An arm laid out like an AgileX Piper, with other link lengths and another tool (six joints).
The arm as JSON. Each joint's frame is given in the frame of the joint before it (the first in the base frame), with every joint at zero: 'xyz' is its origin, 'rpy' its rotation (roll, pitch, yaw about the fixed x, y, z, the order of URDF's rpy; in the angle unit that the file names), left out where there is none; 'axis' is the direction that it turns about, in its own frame. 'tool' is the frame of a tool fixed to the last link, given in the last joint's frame.
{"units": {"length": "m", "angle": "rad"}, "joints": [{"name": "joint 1", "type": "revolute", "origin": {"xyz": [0.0, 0.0, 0.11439]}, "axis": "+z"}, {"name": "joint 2", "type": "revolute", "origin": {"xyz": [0.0, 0.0, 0.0]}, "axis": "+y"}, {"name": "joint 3", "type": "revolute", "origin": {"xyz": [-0.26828, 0.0, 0.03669]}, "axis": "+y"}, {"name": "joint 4", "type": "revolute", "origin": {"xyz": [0.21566, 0.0, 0.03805]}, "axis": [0.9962, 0.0, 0.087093]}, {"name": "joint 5", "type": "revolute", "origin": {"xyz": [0.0, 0.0, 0.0]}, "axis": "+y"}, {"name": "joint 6", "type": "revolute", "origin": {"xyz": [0.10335, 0.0, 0.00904]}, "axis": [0.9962, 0.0, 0.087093]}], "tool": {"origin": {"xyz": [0.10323, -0.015, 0.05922], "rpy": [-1.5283, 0.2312, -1.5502]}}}
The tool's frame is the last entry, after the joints.
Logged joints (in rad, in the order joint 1, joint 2, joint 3, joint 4, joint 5, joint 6), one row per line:
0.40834, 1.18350, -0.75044, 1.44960, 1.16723, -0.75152
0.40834, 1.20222, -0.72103, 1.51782, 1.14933, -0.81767
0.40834, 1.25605, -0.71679, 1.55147, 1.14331, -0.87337
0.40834, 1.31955, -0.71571, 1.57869, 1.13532, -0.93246
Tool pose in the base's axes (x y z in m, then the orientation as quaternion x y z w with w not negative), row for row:
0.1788, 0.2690, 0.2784, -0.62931, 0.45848, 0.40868, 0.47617
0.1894, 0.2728, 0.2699, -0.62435, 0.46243, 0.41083, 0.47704
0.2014, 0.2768, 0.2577, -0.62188, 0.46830, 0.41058, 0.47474
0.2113, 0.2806, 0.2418, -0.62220, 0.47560, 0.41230, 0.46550
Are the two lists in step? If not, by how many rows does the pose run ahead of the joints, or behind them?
The pose runs 1 row ahead of the joints: the pose in row i belongs to the joints in row i + 1.
